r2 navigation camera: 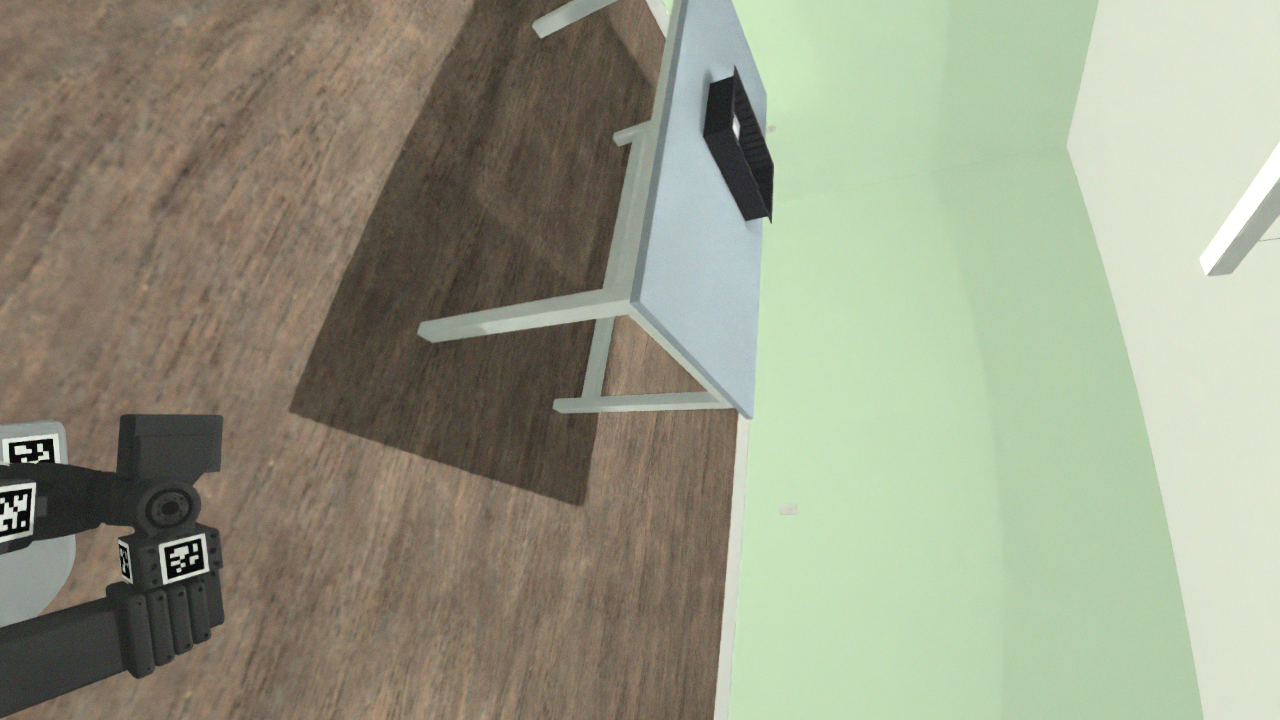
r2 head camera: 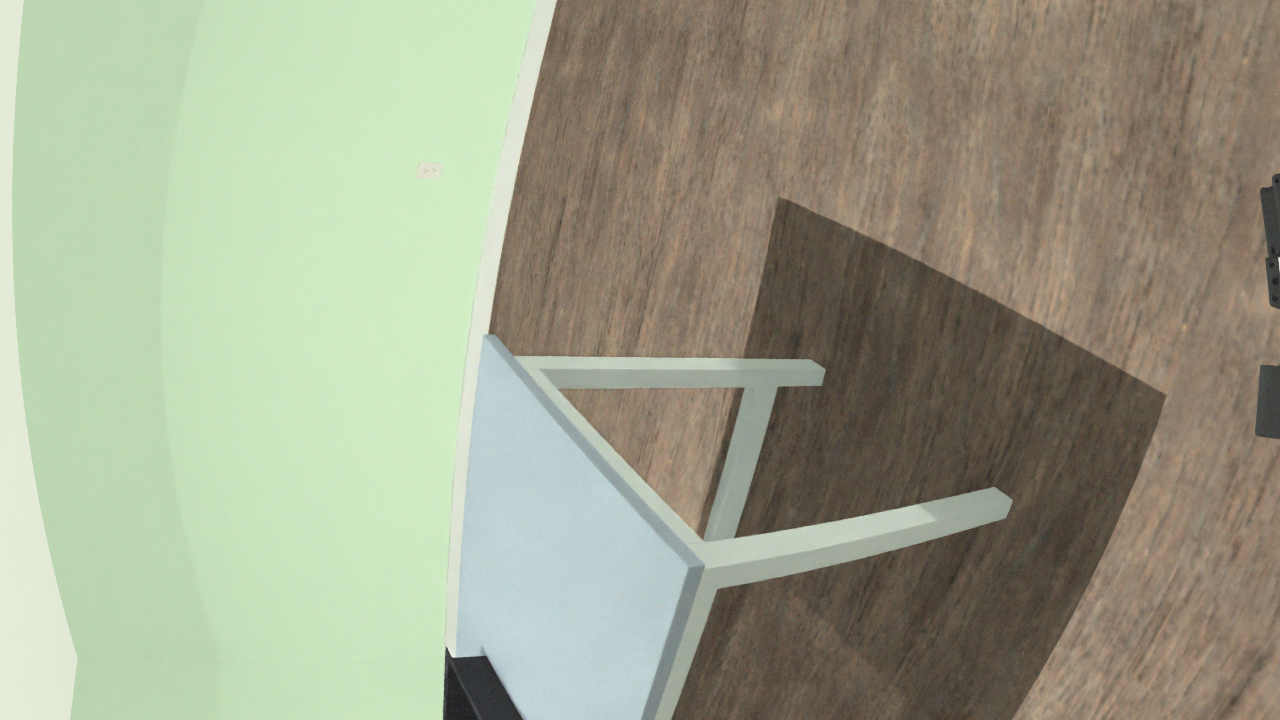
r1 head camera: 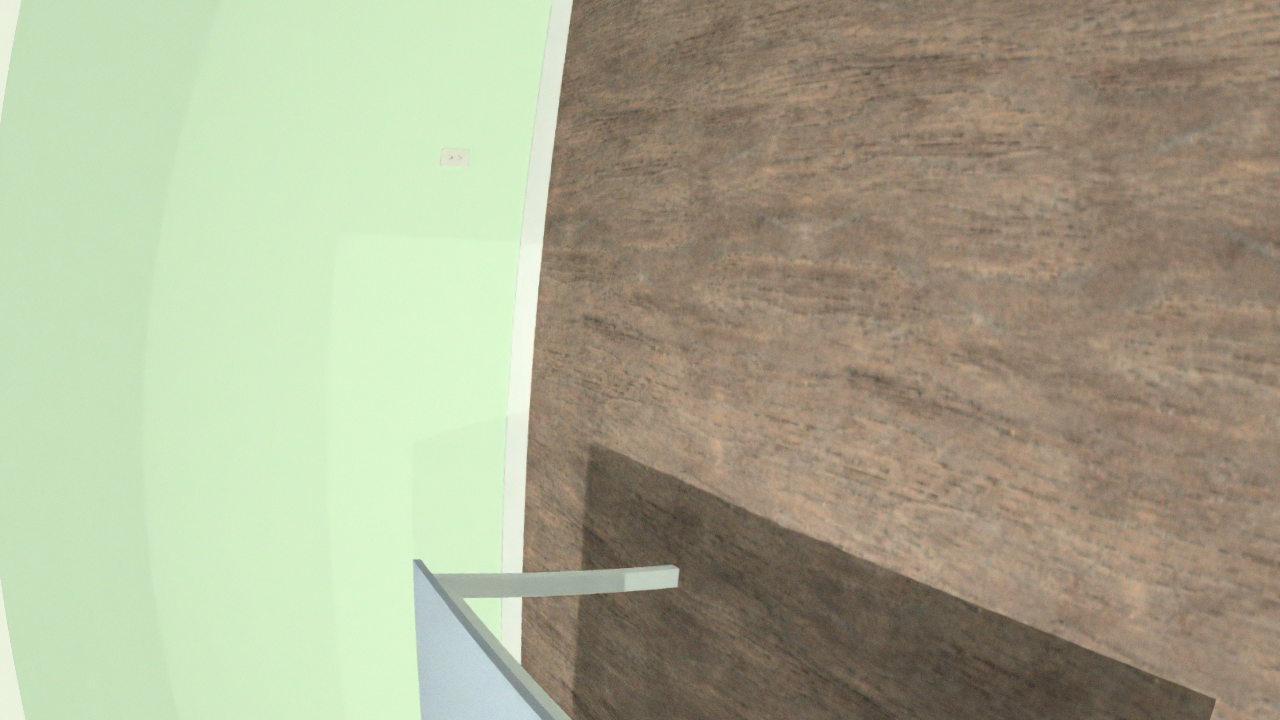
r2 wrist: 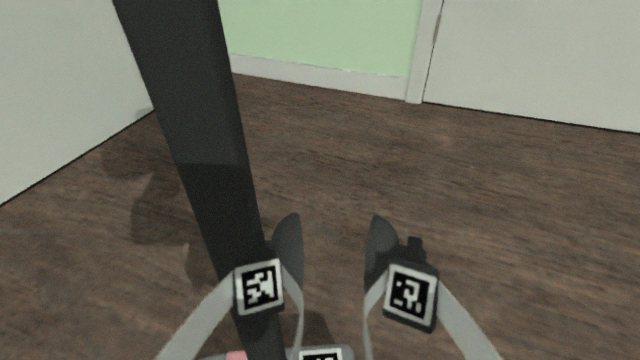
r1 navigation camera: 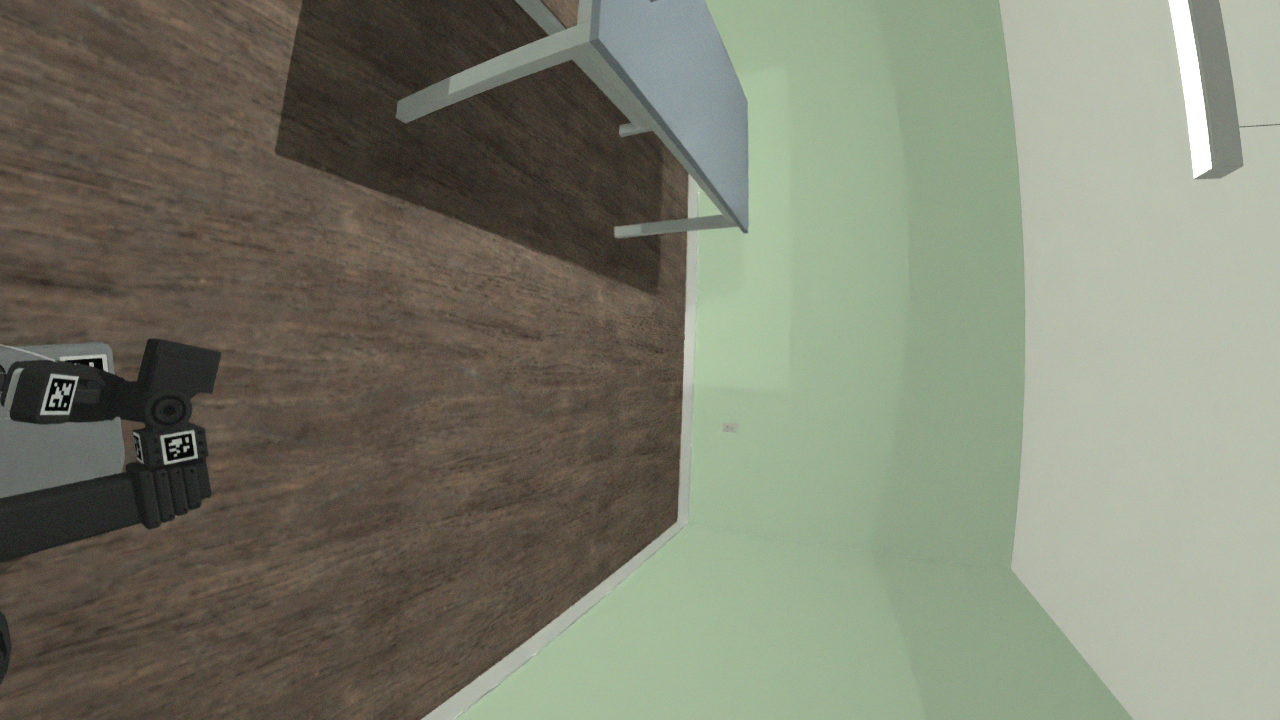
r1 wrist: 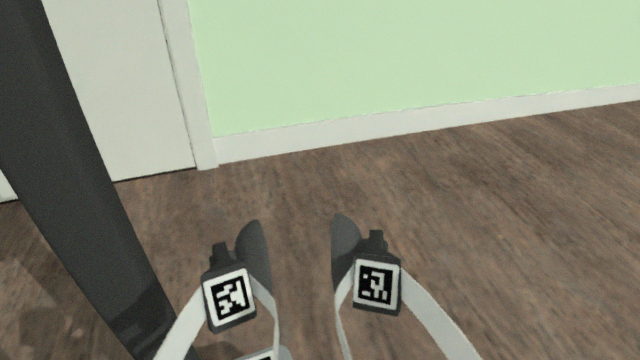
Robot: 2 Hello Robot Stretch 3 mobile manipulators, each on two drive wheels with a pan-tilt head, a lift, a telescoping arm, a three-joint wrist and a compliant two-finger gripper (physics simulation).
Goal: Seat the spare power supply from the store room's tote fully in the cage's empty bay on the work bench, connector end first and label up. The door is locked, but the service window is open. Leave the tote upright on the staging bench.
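Note:
The black open tote (r2 head camera: 483, 689) (r2 navigation camera: 726, 156) stands upright on the blue-grey staging bench (r2 head camera: 563, 573) (r2 navigation camera: 698, 250), toward the back. A small pale patch shows in its opening in the r2 navigation view; I cannot tell whether it is the power supply. Another blue-grey bench (r1 head camera: 456, 671) (r1 navigation camera: 689, 98) shows in r1's head and navigation views, partly cut off. The cage, its bay and the service window are not recognisable in these views. The r1 gripper (r1 wrist: 298, 240) is open and empty above the floor. The r2 gripper (r2 wrist: 334, 240) is open and empty above the floor, away from the tote.
Bench legs (r1 navigation camera: 487, 76) (r2 navigation camera: 514, 317) stand out over the floor. A pale door (r1 wrist: 120, 90) (r2 wrist: 540, 65) shows in each wrist view. A white panel (r2 wrist: 65, 75) rises at the left of r2's wrist view. Green walls (r1 head camera: 250, 313) (r2 navigation camera: 859, 358) stand behind the benches.

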